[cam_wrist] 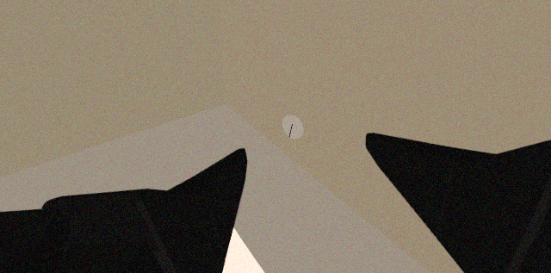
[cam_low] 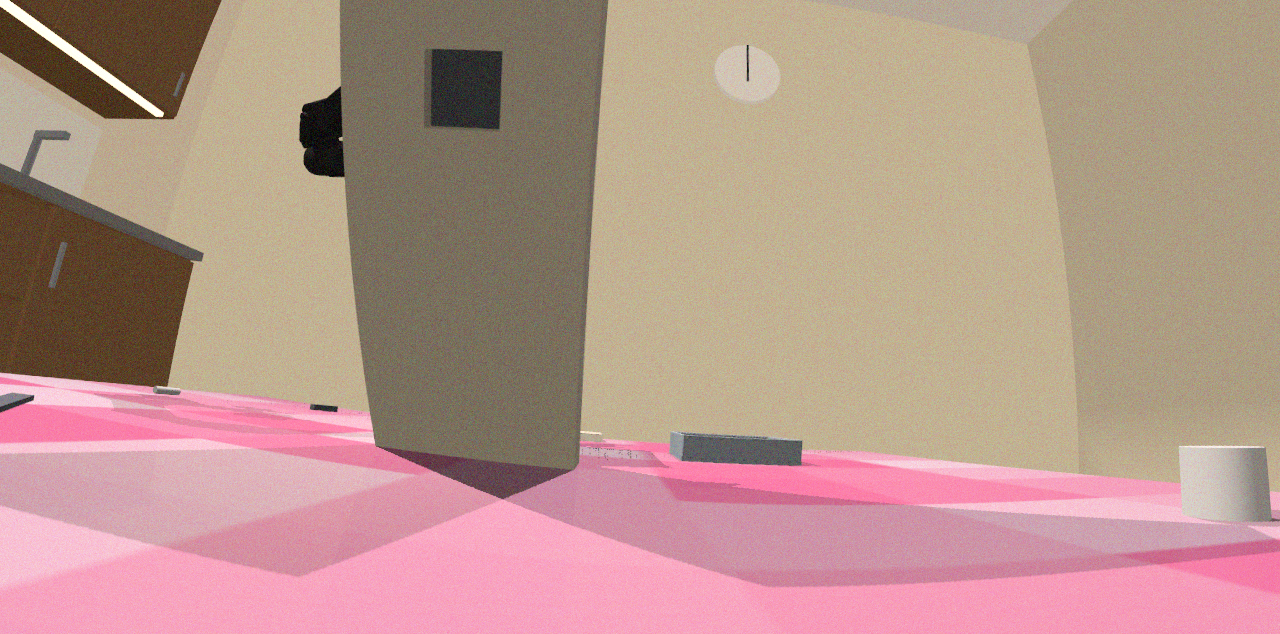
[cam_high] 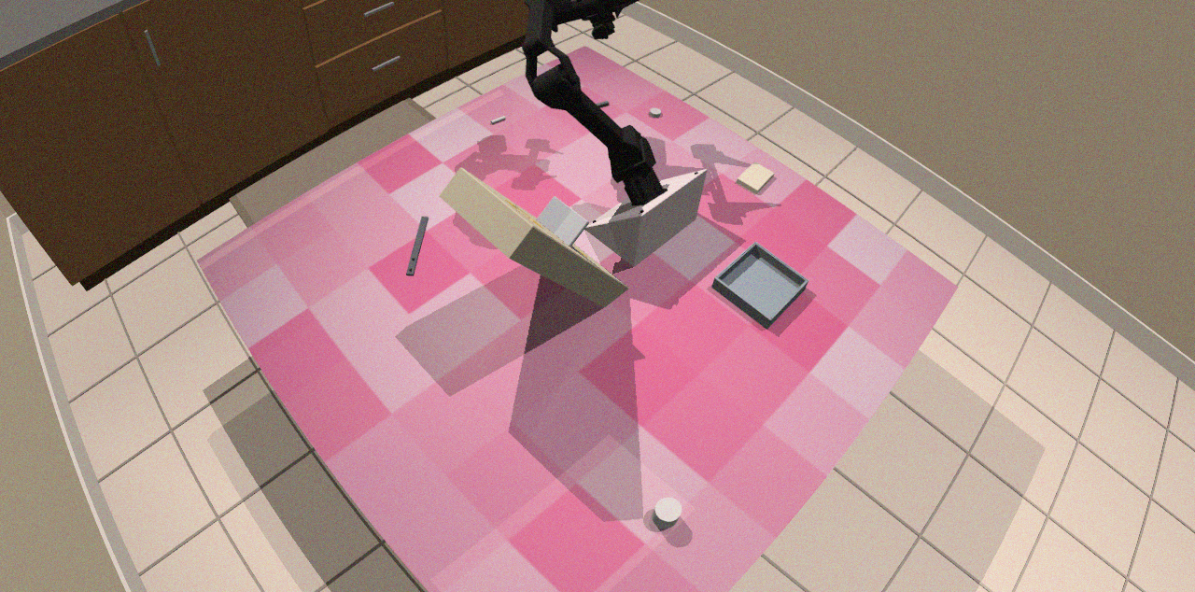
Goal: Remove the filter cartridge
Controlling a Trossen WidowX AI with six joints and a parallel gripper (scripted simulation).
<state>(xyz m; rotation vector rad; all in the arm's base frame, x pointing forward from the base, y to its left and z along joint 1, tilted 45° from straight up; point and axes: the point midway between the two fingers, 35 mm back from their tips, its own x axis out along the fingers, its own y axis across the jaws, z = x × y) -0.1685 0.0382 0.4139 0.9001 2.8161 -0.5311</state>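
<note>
The white round filter cartridge lies 500 mm ahead of my gripper tip, 300 mm to the left of it and 180 mm below it. The rest, counted from my gripper tip: grey tray 520 mm to the left, 440 mm below, 50 mm ahead; beige pad 440 mm below, 270 mm to the left, 200 mm behind.
</note>
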